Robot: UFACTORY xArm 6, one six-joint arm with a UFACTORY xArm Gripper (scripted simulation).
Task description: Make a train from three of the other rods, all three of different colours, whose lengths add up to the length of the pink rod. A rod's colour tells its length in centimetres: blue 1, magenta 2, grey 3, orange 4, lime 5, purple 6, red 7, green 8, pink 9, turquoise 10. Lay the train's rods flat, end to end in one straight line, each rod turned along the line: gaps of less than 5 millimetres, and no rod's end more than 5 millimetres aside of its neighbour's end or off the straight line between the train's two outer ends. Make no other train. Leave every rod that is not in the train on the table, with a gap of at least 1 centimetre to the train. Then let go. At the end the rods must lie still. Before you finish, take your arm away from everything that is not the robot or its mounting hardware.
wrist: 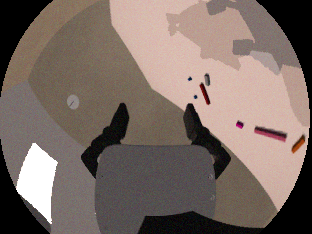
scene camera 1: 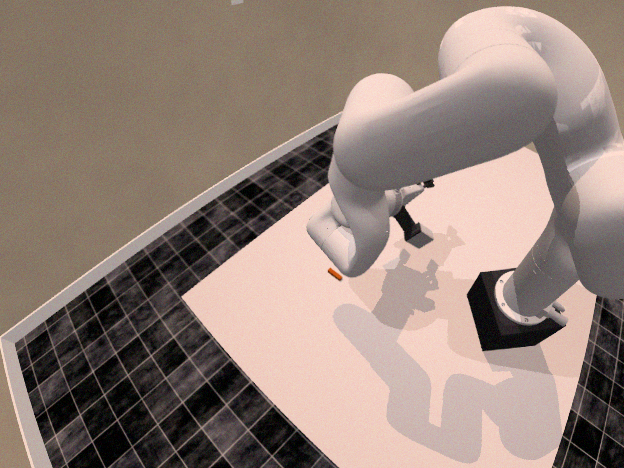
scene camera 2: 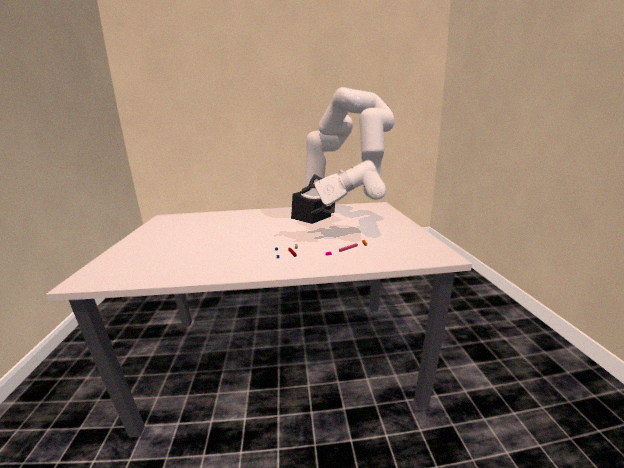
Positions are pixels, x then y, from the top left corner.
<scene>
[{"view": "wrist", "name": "my gripper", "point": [156, 110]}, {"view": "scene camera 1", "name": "my gripper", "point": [415, 192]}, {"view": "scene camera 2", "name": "my gripper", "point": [306, 203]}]
</scene>
